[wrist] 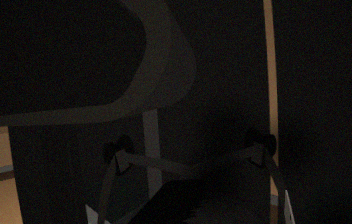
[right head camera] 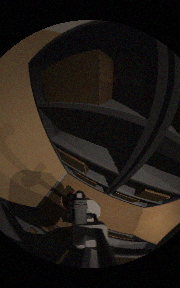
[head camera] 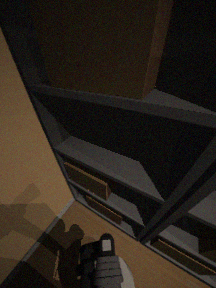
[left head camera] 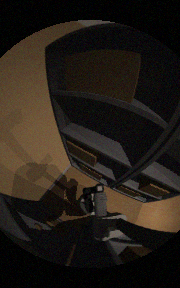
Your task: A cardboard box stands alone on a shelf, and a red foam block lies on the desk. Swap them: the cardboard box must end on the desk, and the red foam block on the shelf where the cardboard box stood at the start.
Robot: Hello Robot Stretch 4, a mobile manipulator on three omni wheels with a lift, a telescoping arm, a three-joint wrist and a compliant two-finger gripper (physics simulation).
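Places are measured from the robot's base along level axes (x back, y left, z down), in millimetres.
Pixels of known places: gripper, between the fingertips: [wrist: 188, 144]; robot's base, origin of its link: [right head camera: 87, 209].
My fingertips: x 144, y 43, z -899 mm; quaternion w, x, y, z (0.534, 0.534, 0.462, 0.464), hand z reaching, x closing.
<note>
Ahead of a thing's pixels: the offset from my fingertips to its middle. "*": to the spot under its first point. Level surfaces: height alone.
A large brown cardboard box {dy -76, dx -835, dz -657 mm} [head camera: 95, 50] [left head camera: 102, 75] [right head camera: 75, 82] stands on an upper shelf [head camera: 120, 102] of a dark shelf unit. Smaller brown boxes, one of them {dy +45, dx -917, dz +258 mm} [head camera: 86, 180] [left head camera: 81, 153] [right head camera: 73, 161] on a lower shelf, also show. I cannot tell which box is the task's. The red foam block and the desk do not show in these views. My gripper [wrist: 188, 144] is open in the wrist view, its two dark fingertips wide apart, with no object seen between them. Dark surfaces lie beyond it. The pictures are very dim.
The shelf unit's grey upright {* dy -362, dx -443, dz -220 mm} [head camera: 182, 187] runs diagonally at the right. A tan wall [head camera: 17, 135] with shadows is at the left, above a strip of wooden floor {dz +926 mm} [head camera: 135, 257]. In the wrist view, a dark rounded form [wrist: 175, 65] fills the upper left, beside a grey post [wrist: 153, 150].
</note>
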